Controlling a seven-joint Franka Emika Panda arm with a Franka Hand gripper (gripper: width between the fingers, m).
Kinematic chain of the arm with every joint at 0, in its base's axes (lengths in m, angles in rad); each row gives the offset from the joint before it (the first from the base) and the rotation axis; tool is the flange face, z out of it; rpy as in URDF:
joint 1: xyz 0 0 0.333 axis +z
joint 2: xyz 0 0 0 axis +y
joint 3: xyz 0 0 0.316 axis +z
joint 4: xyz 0.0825 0 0 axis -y
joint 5: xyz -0.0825 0 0.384 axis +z
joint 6: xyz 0 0 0 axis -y
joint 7: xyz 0.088 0 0 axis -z
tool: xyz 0 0 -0.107 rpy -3.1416 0 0
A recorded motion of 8 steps. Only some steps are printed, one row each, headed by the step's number.
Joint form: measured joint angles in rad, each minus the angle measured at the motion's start. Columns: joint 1, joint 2, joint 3, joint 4, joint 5, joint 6, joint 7.
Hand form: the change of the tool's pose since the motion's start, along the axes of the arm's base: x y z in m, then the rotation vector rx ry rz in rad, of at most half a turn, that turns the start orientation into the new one. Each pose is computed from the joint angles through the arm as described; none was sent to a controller.
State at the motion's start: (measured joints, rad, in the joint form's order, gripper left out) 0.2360 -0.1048 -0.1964 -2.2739 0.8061 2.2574 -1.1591
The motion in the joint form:
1: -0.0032 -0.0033 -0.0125 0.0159 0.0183 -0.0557 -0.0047
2: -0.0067 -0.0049 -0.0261 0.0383 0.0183 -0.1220 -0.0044
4: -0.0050 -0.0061 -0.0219 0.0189 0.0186 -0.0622 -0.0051
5: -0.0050 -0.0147 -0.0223 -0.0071 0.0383 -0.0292 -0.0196
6: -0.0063 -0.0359 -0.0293 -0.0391 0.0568 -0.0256 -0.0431
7: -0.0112 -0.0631 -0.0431 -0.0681 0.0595 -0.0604 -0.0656
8: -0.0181 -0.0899 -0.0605 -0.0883 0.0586 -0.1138 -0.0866
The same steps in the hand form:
1: -0.0001 -0.0024 0.0061 0.0382 0.0173 0.0120
2: 0.0000 -0.0050 0.0137 0.0659 0.0387 0.0361
4: 0.0002 -0.0077 0.0085 0.0427 0.0158 0.0051
5: -0.0038 -0.0107 0.0029 0.0449 0.0027 -0.0151
6: -0.0125 -0.0150 -0.0009 0.0592 -0.0021 -0.0173
7: -0.0239 -0.0207 -0.0028 0.0803 0.0092 0.0027
8: -0.0348 -0.0269 -0.0020 0.1091 0.0237 0.0300

